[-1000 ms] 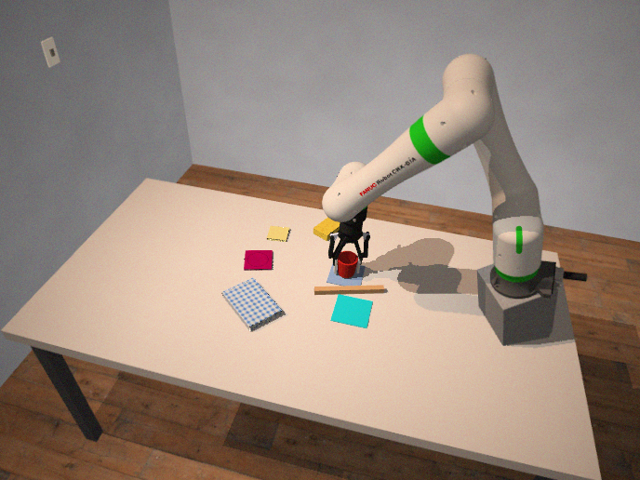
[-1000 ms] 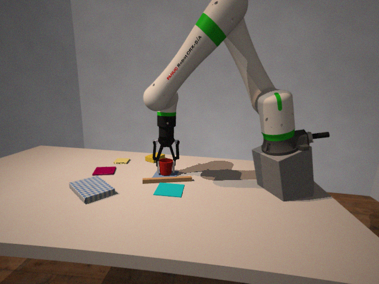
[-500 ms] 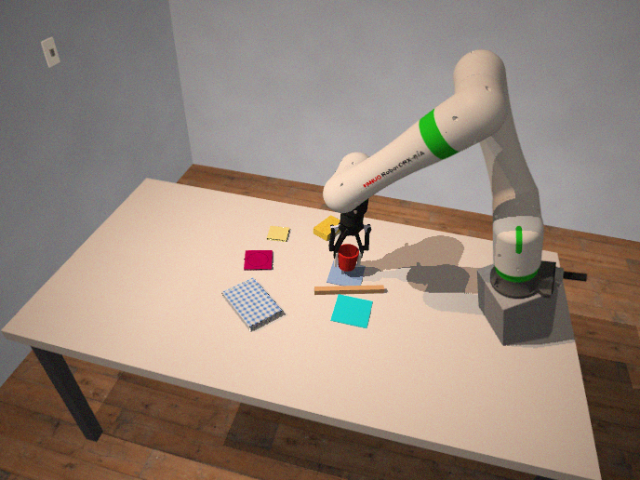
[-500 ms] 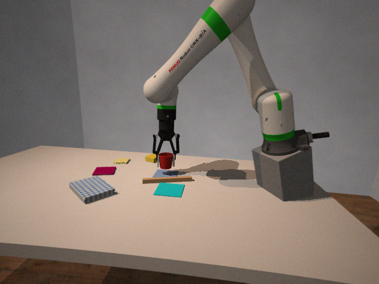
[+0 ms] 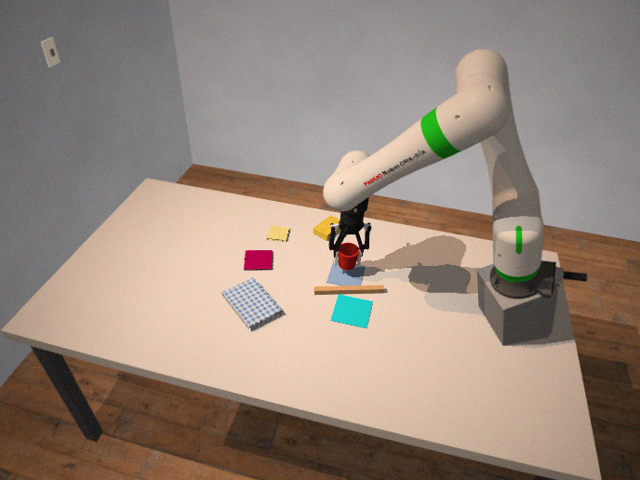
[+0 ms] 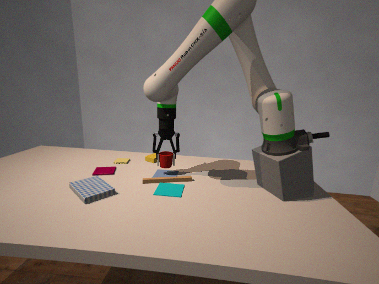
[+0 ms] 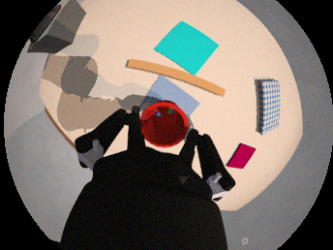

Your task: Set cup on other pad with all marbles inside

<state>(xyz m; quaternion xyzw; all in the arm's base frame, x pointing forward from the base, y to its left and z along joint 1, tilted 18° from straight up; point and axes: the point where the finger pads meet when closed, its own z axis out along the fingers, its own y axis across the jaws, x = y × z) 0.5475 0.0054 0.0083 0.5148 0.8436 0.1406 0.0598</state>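
My gripper is now 15 cm to the right of the cyan pad, 9 cm above it and 8 cm past it. Also, from my hand: red cup (2 cm below); wooden rail (8 cm to the left, 8 cm below, 4 cm behind).
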